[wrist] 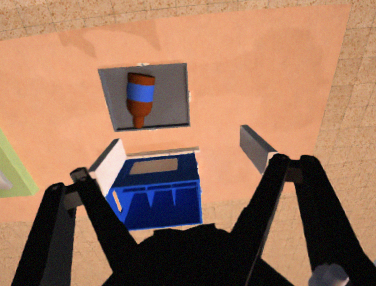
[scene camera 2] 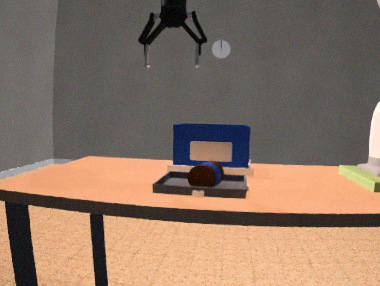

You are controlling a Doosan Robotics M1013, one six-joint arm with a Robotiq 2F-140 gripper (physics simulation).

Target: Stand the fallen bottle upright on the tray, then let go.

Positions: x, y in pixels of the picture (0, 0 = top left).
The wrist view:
my gripper: 181, 141
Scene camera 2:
brown bottle: 209, 174
blue panel: 191, 136
